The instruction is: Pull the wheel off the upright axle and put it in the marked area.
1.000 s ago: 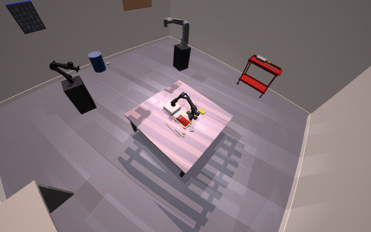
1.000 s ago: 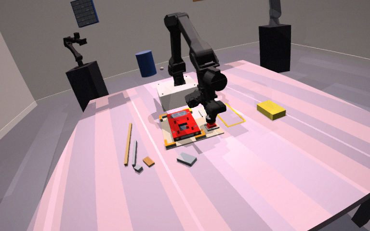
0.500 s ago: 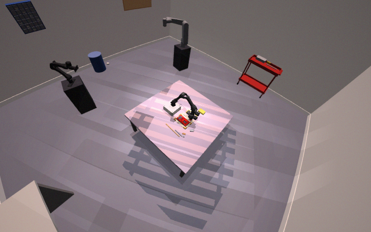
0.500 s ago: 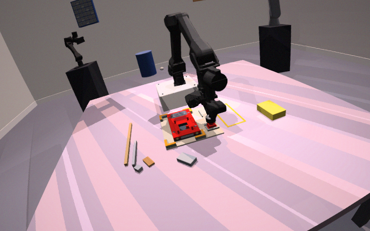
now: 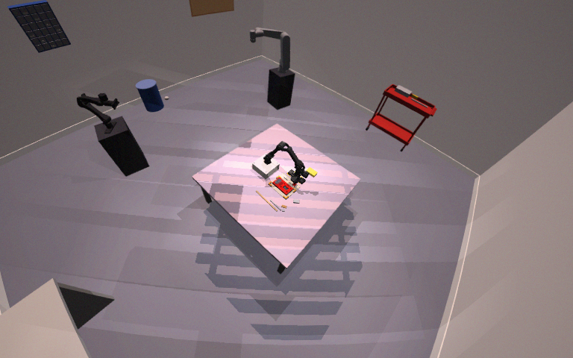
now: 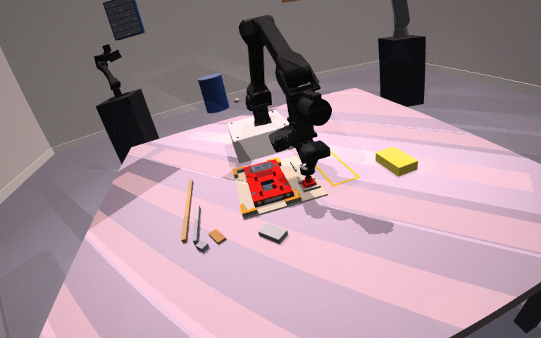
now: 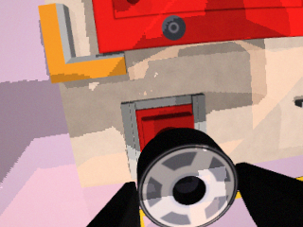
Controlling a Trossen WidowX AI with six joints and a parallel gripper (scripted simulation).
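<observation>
My gripper tip is now right at the black wheel. The rest, counted from my gripper tip: yellow block 10 mm behind, 260 mm to the left, 40 mm below; grey bar 80 mm ahead, 310 mm to the right, 50 mm below; grey block 160 mm ahead, 120 mm to the right, 50 mm below.
</observation>
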